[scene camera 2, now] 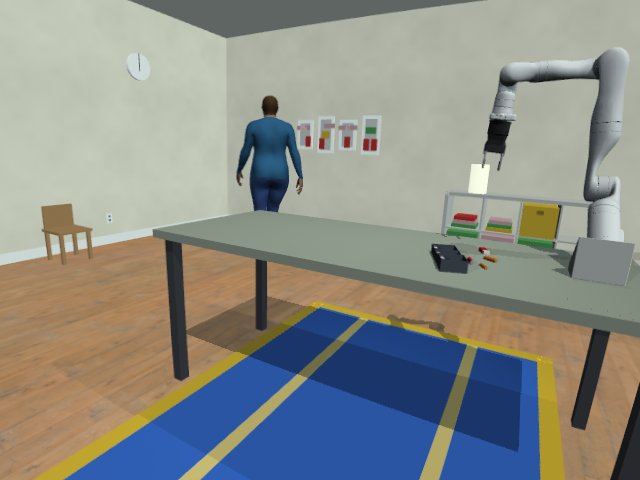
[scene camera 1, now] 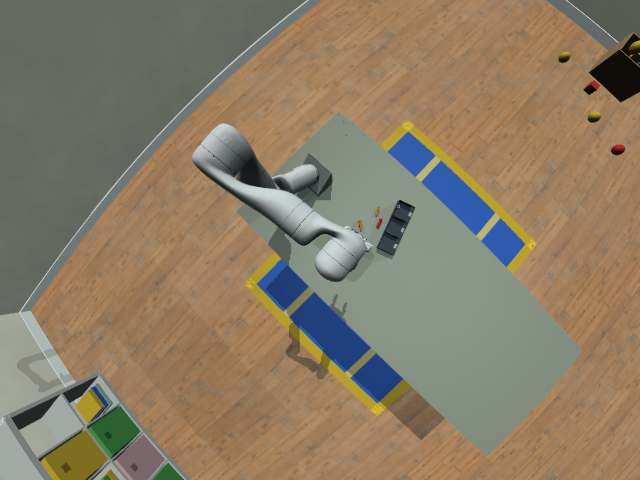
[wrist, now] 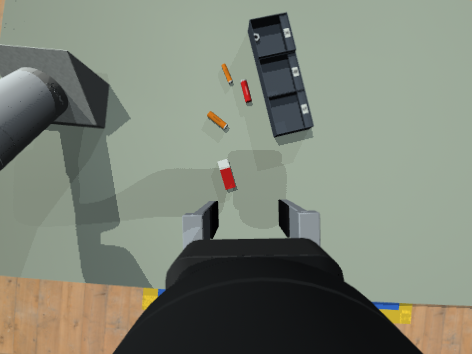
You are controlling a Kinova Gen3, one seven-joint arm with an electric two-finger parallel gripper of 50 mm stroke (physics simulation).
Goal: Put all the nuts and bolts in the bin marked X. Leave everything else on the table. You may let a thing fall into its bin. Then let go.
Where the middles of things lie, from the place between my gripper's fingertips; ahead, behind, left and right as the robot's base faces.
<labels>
Now: hand 30 cm above the dark three-compartment bin tray [scene camera 1: 392,235], 25 cm to the right of it and 11 cm short of it.
</labels>
